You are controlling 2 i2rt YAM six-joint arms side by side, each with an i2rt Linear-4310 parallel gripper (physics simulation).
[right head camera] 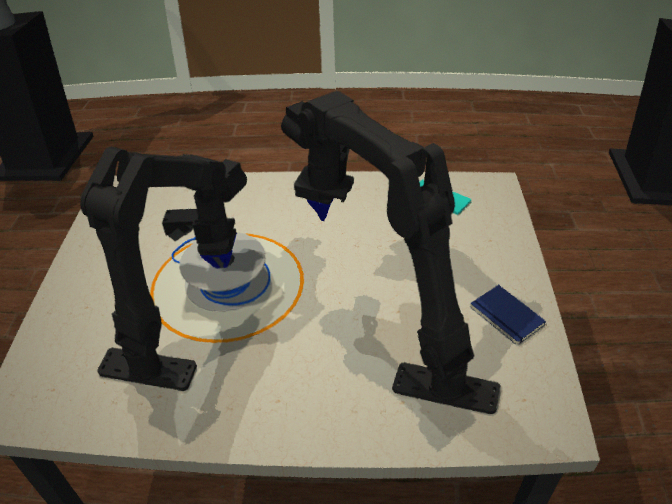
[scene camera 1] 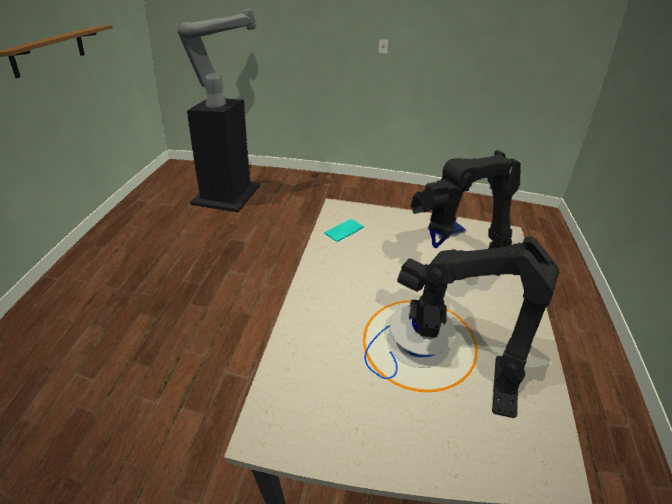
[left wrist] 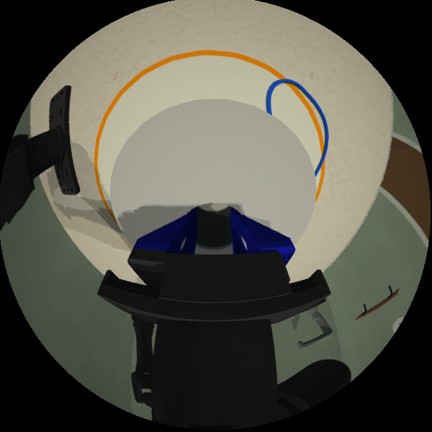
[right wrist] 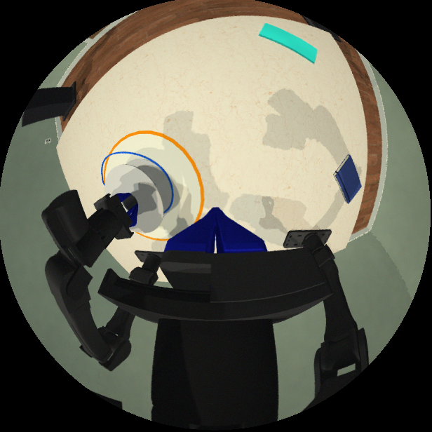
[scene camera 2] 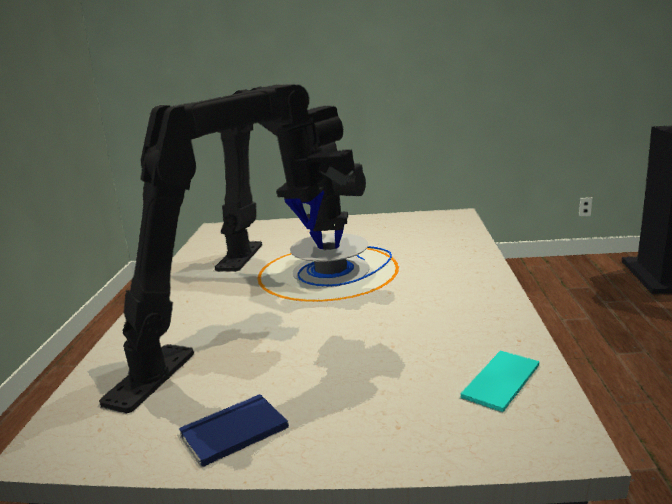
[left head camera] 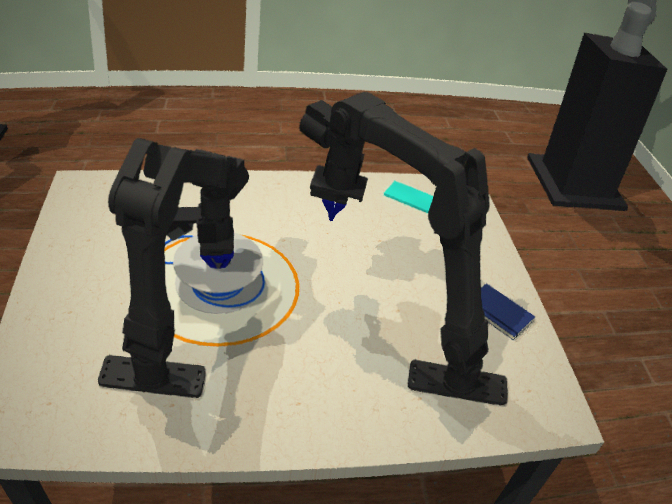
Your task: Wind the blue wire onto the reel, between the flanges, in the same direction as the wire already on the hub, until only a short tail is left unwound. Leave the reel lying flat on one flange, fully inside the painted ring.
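Pixels of known places: left gripper, fingertip midpoint: (right head camera: 224, 267) (left head camera: 218, 268); right gripper, fingertip midpoint: (right head camera: 323, 218) (scene camera 1: 434, 247) (scene camera 2: 310, 228) (left head camera: 331, 218); left arm's base, link origin: (right head camera: 146, 370) (scene camera 1: 505, 386) (scene camera 2: 239, 257) (left head camera: 152, 377); right arm's base, link origin: (right head camera: 446, 389) (scene camera 2: 150, 378) (left head camera: 457, 384).
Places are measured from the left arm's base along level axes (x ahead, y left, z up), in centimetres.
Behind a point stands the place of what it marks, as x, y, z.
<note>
The reel (left head camera: 189, 271) @(23.2, -3.4, 6.5) (right head camera: 192, 273) @(22.3, -3.6, 6.5) (scene camera 1: 398, 330) @(34.3, -5.5, 6.6) (scene camera 2: 301, 248) @(21.2, -10.9, 6.6) (left wrist: 210, 150) lies flat on one flange inside the orange ring (left head camera: 298, 287) @(28.2, -26.3, 0.0) (scene camera 1: 476, 347) @(9.8, -11.9, 0.1) (scene camera 2: 259, 277) @(10.4, -13.8, 0.0). Blue wire (left head camera: 264, 282) @(28.1, -18.8, 0.6) (scene camera 1: 365, 355) @(41.5, 1.4, 0.4) (scene camera 2: 390, 253) @(41.5, 1.2, 0.6) (left wrist: 327, 135) (right wrist: 172, 185) circles low around the hub; a loose loop bows out at the back left in the head views, crossing the ring. My left gripper (left head camera: 218, 264) @(27.7, -8.9, 4.1) (scene camera 2: 328, 244) @(27.7, -8.9, 4.1) (left wrist: 213, 213) points down, its fingers touching both sides of the reel's dark top knob. My right gripper (left head camera: 331, 218) @(29.7, -31.6, 18.6) (right head camera: 322, 218) @(29.7, -31.6, 18.6) (scene camera 2: 310, 225) @(29.7, -31.6, 18.6) (right wrist: 215, 212) is shut and empty, above the table.
A turquoise slab (left head camera: 408, 195) @(66.0, -53.2, 0.8) (scene camera 1: 344, 230) @(65.3, -53.9, 0.8) (scene camera 2: 500, 380) @(65.4, -55.8, 0.8) lies at the table's back right in the left head view. A dark blue book (left head camera: 507, 310) @(25.3, -73.0, 1.2) (right head camera: 508, 313) @(25.2, -71.4, 1.2) (scene camera 2: 234, 428) @(26.2, -72.1, 1.2) lies beside my right arm's base. My left arm stands close beside the ring.
</note>
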